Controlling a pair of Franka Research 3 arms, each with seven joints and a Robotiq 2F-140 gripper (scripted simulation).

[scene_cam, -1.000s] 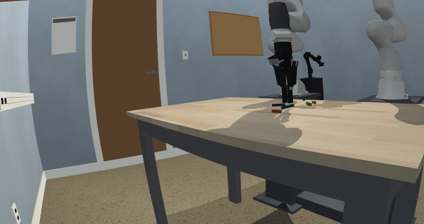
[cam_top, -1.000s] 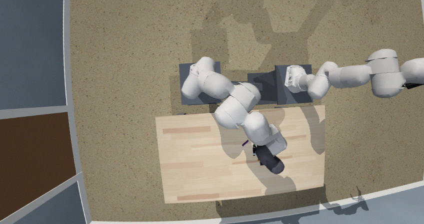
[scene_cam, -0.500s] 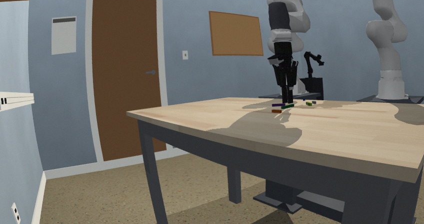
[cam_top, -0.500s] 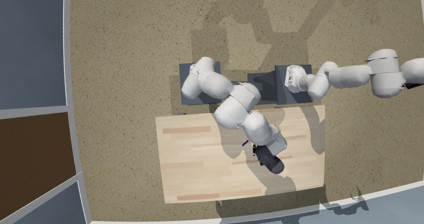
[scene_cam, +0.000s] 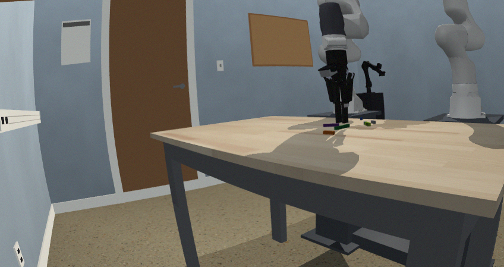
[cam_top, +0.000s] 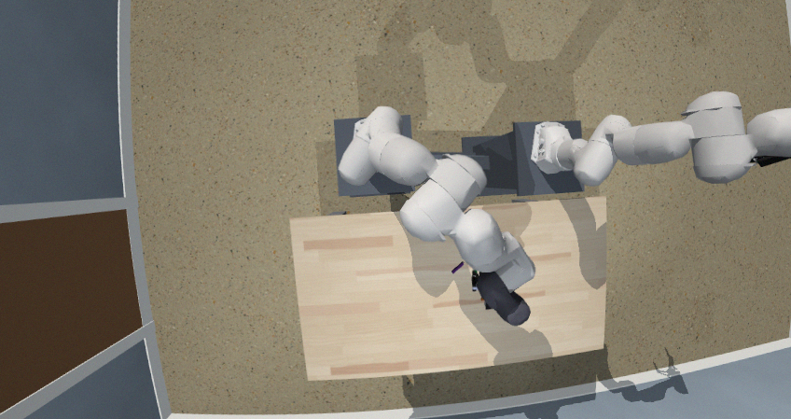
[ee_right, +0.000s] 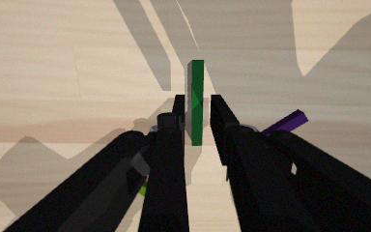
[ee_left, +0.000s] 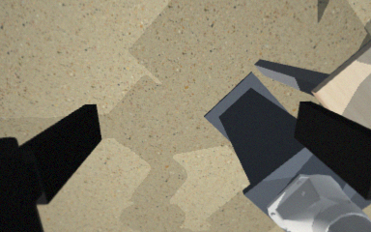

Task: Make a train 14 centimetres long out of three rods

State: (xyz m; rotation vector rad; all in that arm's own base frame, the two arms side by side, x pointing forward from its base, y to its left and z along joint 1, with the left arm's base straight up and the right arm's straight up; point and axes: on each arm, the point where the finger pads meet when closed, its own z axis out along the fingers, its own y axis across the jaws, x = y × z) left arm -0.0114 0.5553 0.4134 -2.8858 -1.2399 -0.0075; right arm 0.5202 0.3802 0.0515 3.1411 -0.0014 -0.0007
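My right hand is 50 mm above the green rod. Round my right hand: lime rod: 100 mm behind, 50 mm below, 40 mm to the left; then orange rod: 120 mm ahead, 50 mm to the left, 50 mm below; then purple rod: 80 mm to the right, 50 mm below, 20 mm behind.
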